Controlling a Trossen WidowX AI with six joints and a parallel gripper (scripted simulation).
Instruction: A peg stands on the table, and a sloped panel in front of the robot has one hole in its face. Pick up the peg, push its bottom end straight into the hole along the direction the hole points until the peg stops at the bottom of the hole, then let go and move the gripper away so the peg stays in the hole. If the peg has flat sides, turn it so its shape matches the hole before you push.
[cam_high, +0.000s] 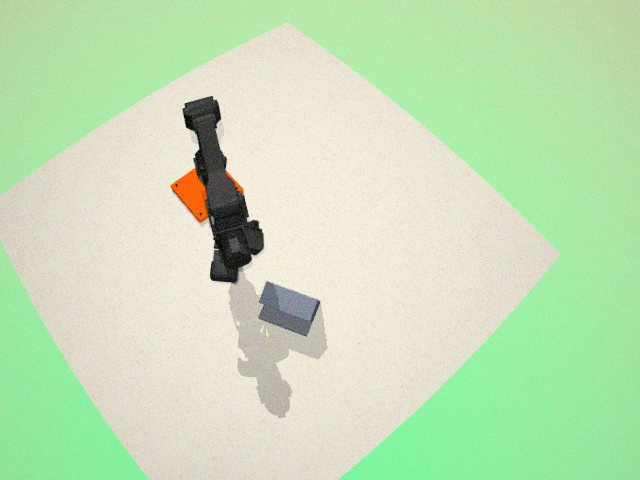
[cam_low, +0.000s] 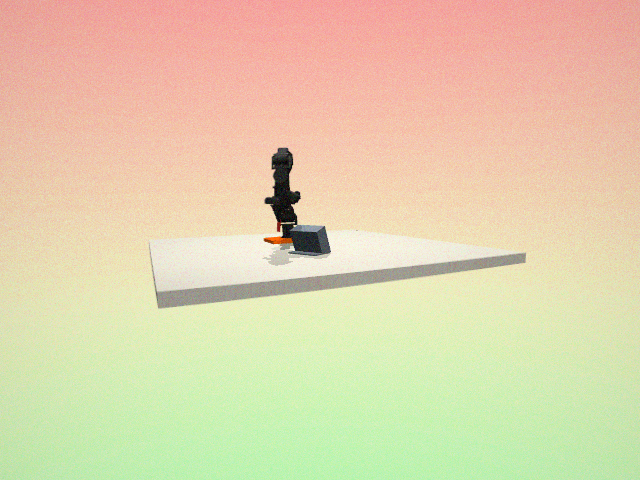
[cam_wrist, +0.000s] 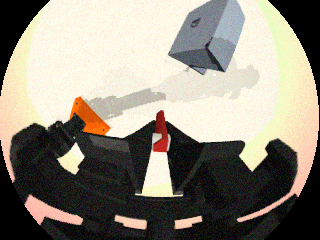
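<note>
My gripper tip is 16 cm short of the grey sloped panel, 7 cm above it and 6 cm to the right of it. Also, from my gripper tip: red peg: 2 cm above.
</note>
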